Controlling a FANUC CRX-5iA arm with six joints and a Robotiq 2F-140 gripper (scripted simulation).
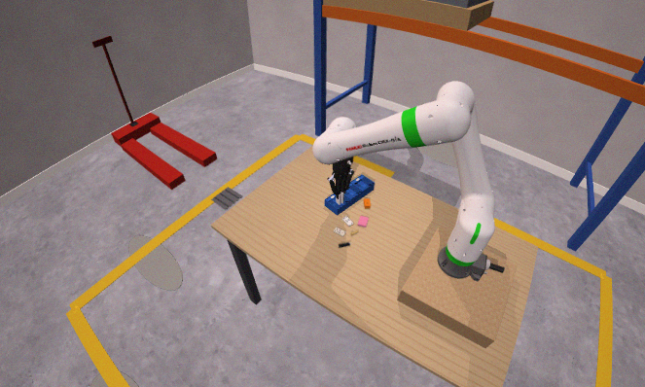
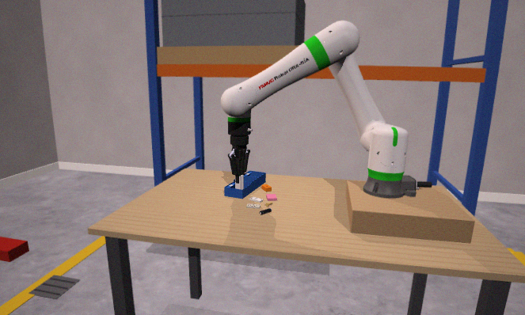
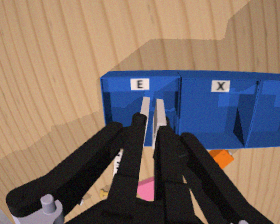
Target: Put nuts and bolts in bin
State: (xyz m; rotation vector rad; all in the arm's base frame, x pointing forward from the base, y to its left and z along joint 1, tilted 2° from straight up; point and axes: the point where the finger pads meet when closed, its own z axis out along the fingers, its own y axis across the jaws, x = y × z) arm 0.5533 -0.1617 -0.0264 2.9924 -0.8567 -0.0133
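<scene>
Now: the brass piece 130 mm to the left of my hand, 120 mm behind it and 40 mm below it. From my hand the other things lie so: orange block: 110 mm behind, 60 mm to the right, 40 mm below; then blue bin row: 70 mm to the right, 30 mm below, 30 mm behind; then pink block: 140 mm behind, 50 mm to the left, 40 mm below.
</scene>
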